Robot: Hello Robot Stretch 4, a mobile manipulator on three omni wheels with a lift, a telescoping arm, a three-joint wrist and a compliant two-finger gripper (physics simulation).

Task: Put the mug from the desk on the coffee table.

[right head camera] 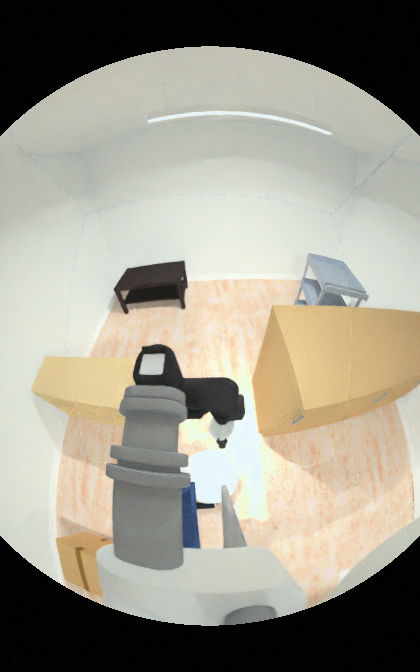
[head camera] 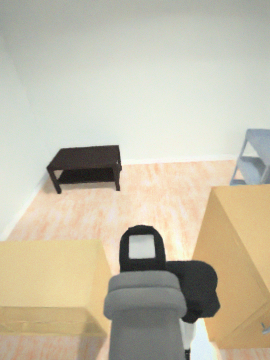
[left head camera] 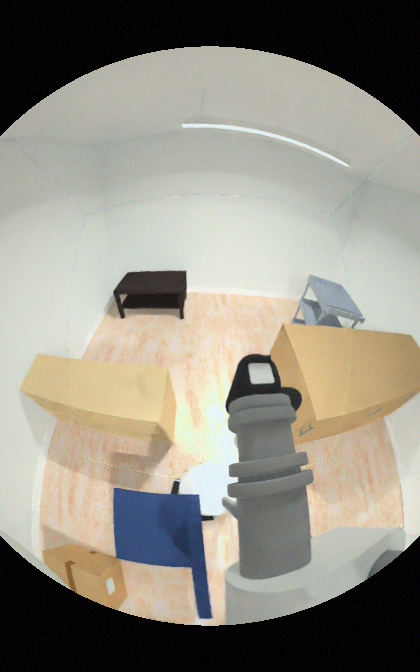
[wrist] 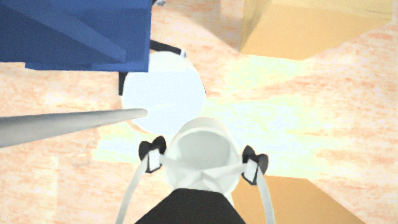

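Seen in the pictures: gripper, fingertip midpoint: [wrist: 202, 152]; robot's base, link origin: [wrist: 168, 95].
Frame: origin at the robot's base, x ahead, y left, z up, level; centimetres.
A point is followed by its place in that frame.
Note:
The white mug [wrist: 204, 142] @(x 22.1, y -8.1, z 88.8 cm) [right head camera: 220, 429] is held between the fingertips of my gripper [wrist: 202, 152] @(x 21.9, y -8.7, z 92.0 cm), one on each side, in the wrist view. Its open mouth faces the wrist camera, and it hangs above the floor. In the right head view the mug is partly hidden by the black wrist. The dark brown coffee table [head camera: 87, 157] @(x 213.6, y 69.6, z 42.3 cm) [left head camera: 156, 281] [right head camera: 153, 274] stands far off at the back left by the wall, well apart from the gripper. The large light-wood desk [head camera: 245, 212] @(x 64.8, y -50.2, z 88.3 cm) [left head camera: 345, 365] [right head camera: 340, 350] stands close on the right.
A lower wooden cabinet [head camera: 45, 270] @(x 55.2, y 55.5, z 58.3 cm) [left head camera: 110, 382] [right head camera: 82, 375] stands close on the left, with a floor passage between it and the desk. A blue chair [left head camera: 150, 525] [wrist: 75, 35] @(x -3.4, y 7.6, z 80.7 cm) is beside my base. A cardboard box [left head camera: 92, 565] and a grey-blue cart [left head camera: 332, 295] also show.

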